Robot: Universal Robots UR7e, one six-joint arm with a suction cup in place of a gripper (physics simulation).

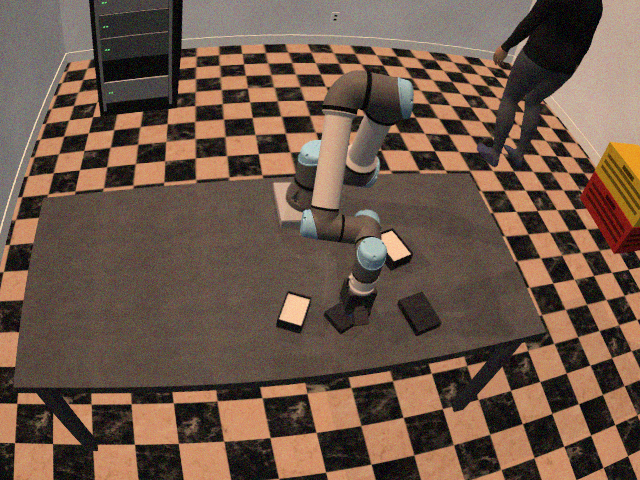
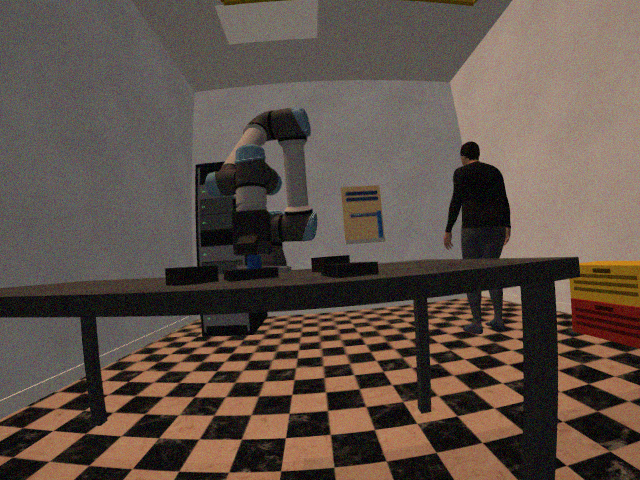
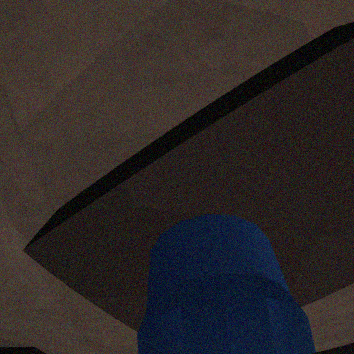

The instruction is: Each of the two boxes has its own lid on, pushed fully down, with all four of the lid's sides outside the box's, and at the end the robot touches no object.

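Where they show: end effector, tool point: (image 2: 254, 273) (image 3: 205, 234); arm's base, origin of the base link: (image 1: 306, 198) (image 2: 268, 266).
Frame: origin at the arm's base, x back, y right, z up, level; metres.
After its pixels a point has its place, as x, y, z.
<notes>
A thin dark lid (image 1: 337, 317) @(-0.497, -0.050, 0.002) (image 2: 251, 274) @(-0.515, -0.101, -0.010) (image 3: 250, 165) @(-0.508, -0.089, 0.002) lies flat on the table. My gripper's blue suction cup (image 1: 351, 315) (image 2: 253, 267) (image 3: 215, 220) is down on top of this lid, shut on it, and the lid still rests on the table. An open dark box with a pale inside (image 1: 290, 326) @(-0.525, 0.091, -0.002) (image 2: 191, 275) @(-0.515, 0.053, -0.005) stands left of it. A second open box (image 1: 401, 261) @(-0.283, -0.291, 0.003) (image 2: 330, 262) @(-0.291, -0.274, 0.002) stands farther back on the right, partly hidden by the arm. The other, larger dark lid (image 1: 418, 313) @(-0.491, -0.310, 0.000) (image 2: 349, 269) @(-0.551, -0.322, -0.011) lies right of the gripper. Both boxes are uncovered.
The dark table (image 1: 155, 289) @(-0.385, 0.513, -0.027) (image 2: 439, 268) @(-0.518, -0.523, -0.027) carries the arm's pale base (image 1: 285, 206) @(-0.047, 0.079, 0.007) at its back edge. A person (image 1: 553, 51) (image 2: 483, 201) stands behind the table at the right. Yellow and red crates (image 1: 617, 196) (image 2: 607, 299) stand to the right, and a server rack (image 1: 175, 56) stands behind.
</notes>
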